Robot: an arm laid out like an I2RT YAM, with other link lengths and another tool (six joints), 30 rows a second.
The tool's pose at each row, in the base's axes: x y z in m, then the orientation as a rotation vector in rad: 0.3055, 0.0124, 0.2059, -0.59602, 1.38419, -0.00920; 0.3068, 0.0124, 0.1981, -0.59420, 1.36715, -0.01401; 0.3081, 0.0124, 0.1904, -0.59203, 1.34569, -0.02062; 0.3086, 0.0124, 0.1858, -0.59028, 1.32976, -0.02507; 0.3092, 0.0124, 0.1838, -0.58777, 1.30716, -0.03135; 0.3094, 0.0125, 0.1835, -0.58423, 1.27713, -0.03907; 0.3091, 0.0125, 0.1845, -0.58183, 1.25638, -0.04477; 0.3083, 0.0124, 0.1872, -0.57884, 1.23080, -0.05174; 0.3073, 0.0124, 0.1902, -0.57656, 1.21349, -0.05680; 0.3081, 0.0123, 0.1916, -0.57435, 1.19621, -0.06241; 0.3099, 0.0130, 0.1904, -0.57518, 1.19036, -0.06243; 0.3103, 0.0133, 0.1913, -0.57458, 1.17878, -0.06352
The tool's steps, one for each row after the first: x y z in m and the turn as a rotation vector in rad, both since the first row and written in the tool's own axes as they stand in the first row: 0.0074, 0.0027, 0.0007, 0.00619, -0.01516, -0.00631; 0.0147, 0.0053, 0.0014, 0.01422, -0.03409, -0.01474; 0.0190, 0.0070, 0.0016, 0.02000, -0.04825, -0.02064; 0.0210, 0.0076, 0.0020, 0.02821, -0.06835, -0.02902; 0.0213, 0.0077, 0.0022, 0.03888, -0.09522, -0.03968; 0.0203, 0.0074, 0.0020, 0.04643, -0.11367, -0.04737; 0.0177, 0.0065, 0.0014, 0.05571, -0.13641, -0.05685; 0.0147, 0.0057, 0.0007, 0.06236, -0.15173, -0.06338; 0.0137, 0.0048, 0.0014, 0.06928, -0.16686, -0.07034; 0.0149, 0.0052, 0.0033, 0.06938, -0.17228, -0.07235; 0.0140, 0.0050, 0.0038, 0.07181, -0.18301, -0.07574
